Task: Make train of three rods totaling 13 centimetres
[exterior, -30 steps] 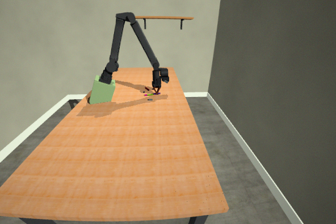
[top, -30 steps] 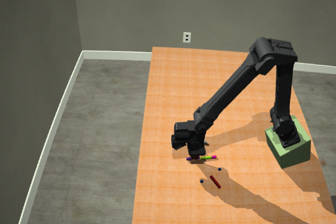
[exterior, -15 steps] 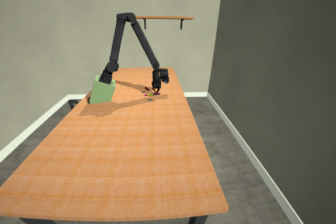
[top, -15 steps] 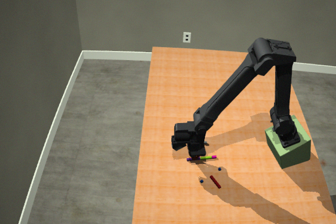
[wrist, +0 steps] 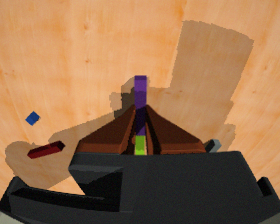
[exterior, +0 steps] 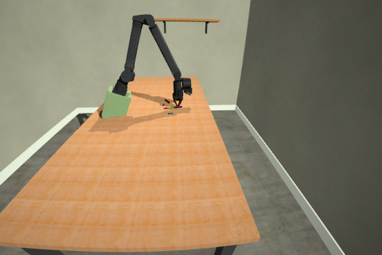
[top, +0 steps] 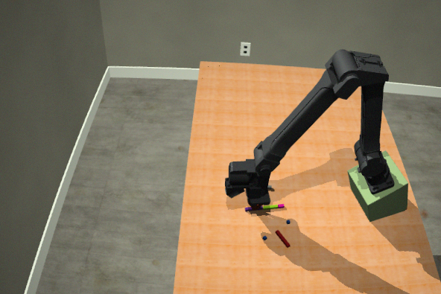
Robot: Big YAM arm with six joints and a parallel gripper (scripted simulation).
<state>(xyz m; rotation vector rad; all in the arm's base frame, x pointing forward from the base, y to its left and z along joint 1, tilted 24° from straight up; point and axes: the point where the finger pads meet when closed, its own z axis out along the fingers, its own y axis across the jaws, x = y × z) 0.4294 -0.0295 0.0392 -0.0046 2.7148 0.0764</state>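
My hand is 10 mm above the purple rod. Also, from my hand: lime rod: 60 mm behind, 10 mm below; then magenta rod: 90 mm behind, 10 mm below; then grey rod: 90 mm to the right, 60 mm behind, 10 mm below.
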